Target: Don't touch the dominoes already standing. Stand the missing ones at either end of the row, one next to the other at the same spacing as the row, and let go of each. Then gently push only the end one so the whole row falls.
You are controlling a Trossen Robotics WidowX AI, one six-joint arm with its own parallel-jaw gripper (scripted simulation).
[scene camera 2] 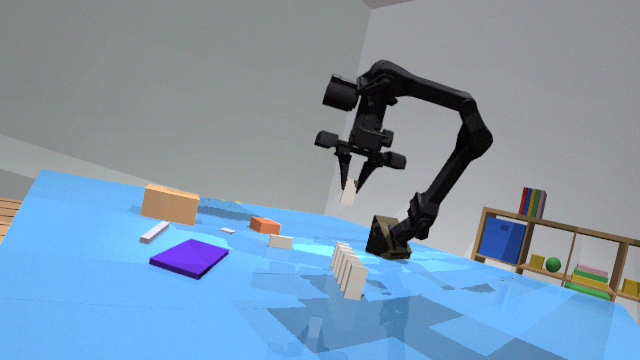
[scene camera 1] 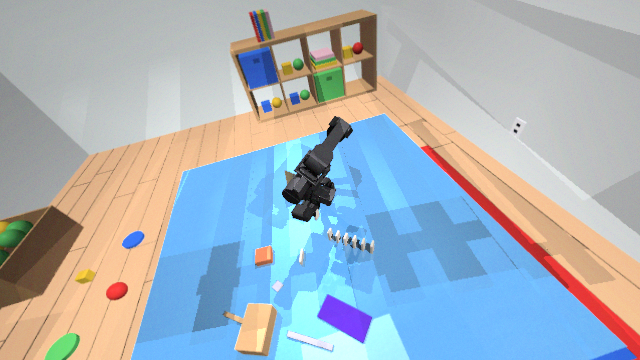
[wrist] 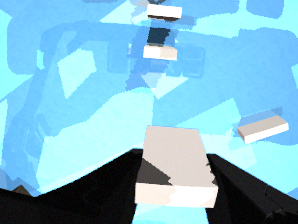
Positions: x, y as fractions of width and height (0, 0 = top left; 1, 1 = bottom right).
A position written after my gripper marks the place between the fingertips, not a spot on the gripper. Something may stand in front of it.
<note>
My gripper (scene camera 2: 0.55, 0.53) holds a domino (wrist: 0.59, 0.77). Also in view: a domino (wrist: 0.87, 0.58), a purple slab (scene camera 2: 0.30, 0.72) and a tan box (scene camera 2: 0.25, 0.57).
The purple slab shows as well in scene camera 1 (scene camera 1: 0.52, 0.87). My gripper is seen too in scene camera 1 (scene camera 1: 0.49, 0.59) and in the wrist view (wrist: 0.58, 0.72). The wrist view does not show the purple slab: it is out of frame. The wrist view does not show the tan box: it is out of frame.
</note>
